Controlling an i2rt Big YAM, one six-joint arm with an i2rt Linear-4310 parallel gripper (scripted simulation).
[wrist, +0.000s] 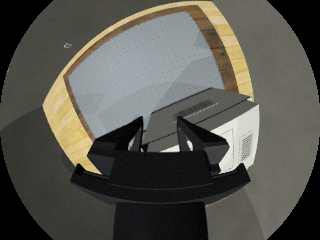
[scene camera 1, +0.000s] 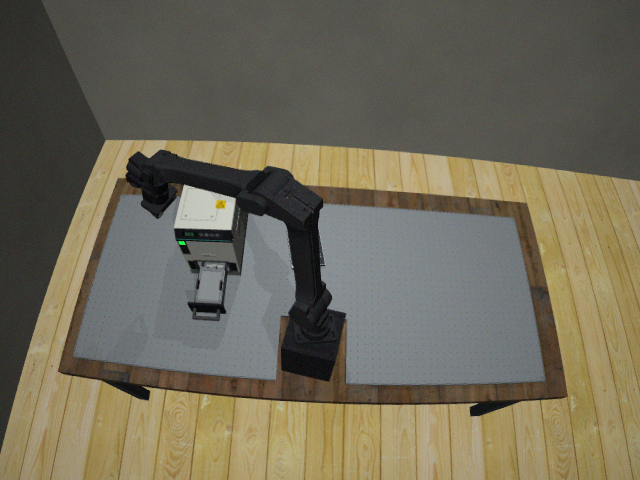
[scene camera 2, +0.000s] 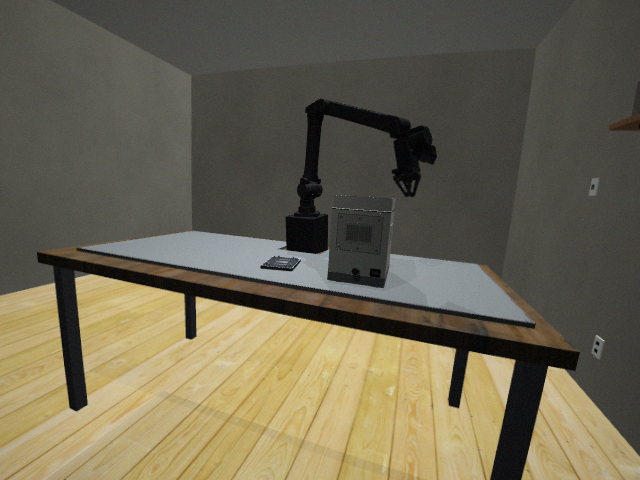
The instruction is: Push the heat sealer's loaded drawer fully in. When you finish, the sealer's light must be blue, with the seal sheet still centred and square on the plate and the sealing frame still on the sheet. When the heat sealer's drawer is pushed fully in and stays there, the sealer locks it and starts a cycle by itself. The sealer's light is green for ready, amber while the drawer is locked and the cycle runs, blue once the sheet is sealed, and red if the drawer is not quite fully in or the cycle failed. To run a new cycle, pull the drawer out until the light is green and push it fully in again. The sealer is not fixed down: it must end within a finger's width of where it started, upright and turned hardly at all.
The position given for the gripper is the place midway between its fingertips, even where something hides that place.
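Observation:
A heat sealer (scene camera 2: 360, 226) (wrist: 231, 115) stands in the scene, visible to the wrist camera along with the gripper (wrist: 160, 120).

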